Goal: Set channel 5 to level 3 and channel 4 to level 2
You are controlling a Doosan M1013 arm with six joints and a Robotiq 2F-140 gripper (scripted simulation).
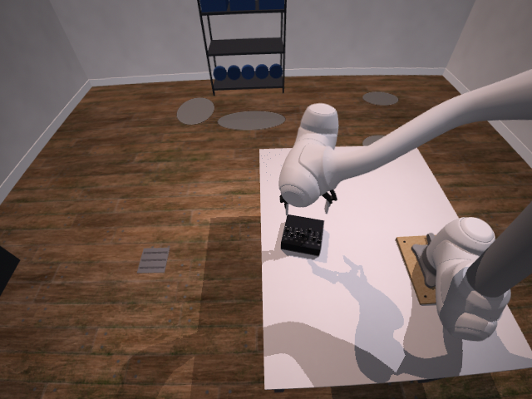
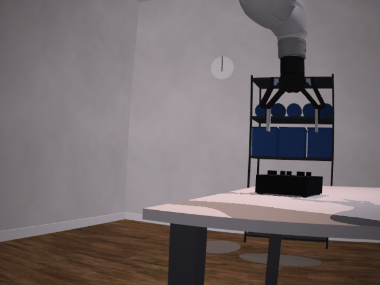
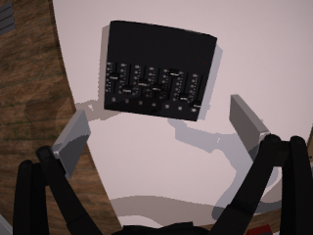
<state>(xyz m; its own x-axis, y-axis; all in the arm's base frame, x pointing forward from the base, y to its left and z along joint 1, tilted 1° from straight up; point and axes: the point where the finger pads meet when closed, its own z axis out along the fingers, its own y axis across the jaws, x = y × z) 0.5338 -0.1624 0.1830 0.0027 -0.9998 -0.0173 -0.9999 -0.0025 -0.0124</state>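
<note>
My gripper is now 20 mm to the right of the fader cap and 130 mm above it.
</note>
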